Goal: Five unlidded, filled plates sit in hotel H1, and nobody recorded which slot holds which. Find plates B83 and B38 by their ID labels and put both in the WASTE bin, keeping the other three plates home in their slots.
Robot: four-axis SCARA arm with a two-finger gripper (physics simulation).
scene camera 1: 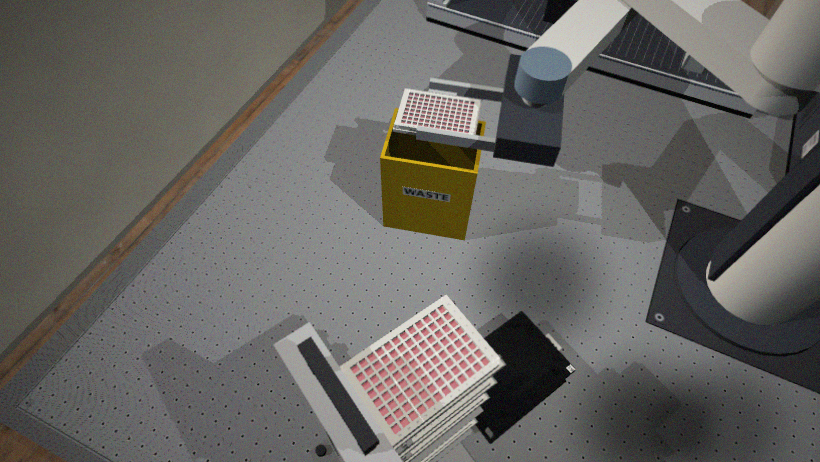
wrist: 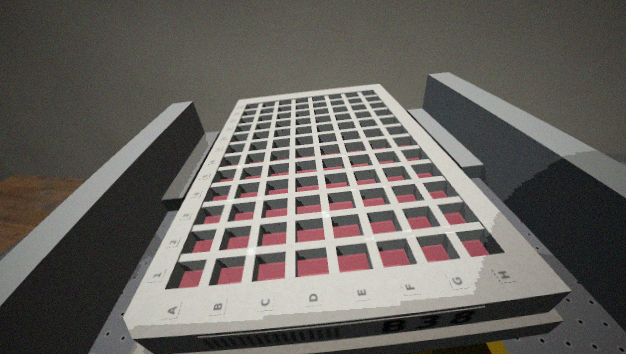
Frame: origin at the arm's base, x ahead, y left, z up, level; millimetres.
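Seen in the pictures: gripper, between the fingertips: (scene camera 1: pixel 423 107) (wrist: pixel 312 109); arm's base, origin of its link: (scene camera 1: pixel 744 291).
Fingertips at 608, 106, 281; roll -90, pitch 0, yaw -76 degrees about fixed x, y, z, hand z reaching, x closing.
Observation:
Pixels of each thing's top centre, then the offset from my fingertips to it, as dx, dy, dz. "spot": a spot on its surface instead.
- white plate, centre of its top: (wrist: pixel 316 143) (scene camera 1: pixel 438 111) -23, -6, -4
- yellow WASTE bin, centre of its top: (scene camera 1: pixel 434 139) -20, -7, -68
- bin's rim, a spot on its surface: (wrist: pixel 496 348) spot: -60, -75, -68
- Hotel H1, a spot on its surface: (scene camera 1: pixel 292 344) spot: -90, +460, +164
- top plate, centre of its top: (scene camera 1: pixel 420 364) -187, +415, +121
- black flat plate-like pad, a spot on its surface: (scene camera 1: pixel 525 373) spot: -297, +248, -208
My gripper (scene camera 1: pixel 437 110) (wrist: pixel 312 109) is shut on a white plate (scene camera 1: pixel 438 112) (wrist: pixel 312 182) with pink-filled wells; its front label reads B38 in the wrist view. The plate is level and held above the opening of the yellow WASTE bin (scene camera 1: pixel 429 203), over the rear part of the rim. A corner of the bin's rim (wrist: pixel 496 348) shows below the plate in the wrist view. Hotel H1 (scene camera 1: pixel 292 344) stands at the bottom of the scene view with several white plates stacked in it; the top plate (scene camera 1: pixel 427 367) shows pink wells. Their ID labels cannot be read.
A black flat plate-like pad (scene camera 1: pixel 525 373) lies right of the hotel. The arm's dark base (scene camera 1: pixel 665 275) is at the right. A dark tray-like deck with a metal edge (scene camera 1: pixel 482 31) runs along the top. A wooden table edge (scene camera 1: pixel 143 229) runs along the left.

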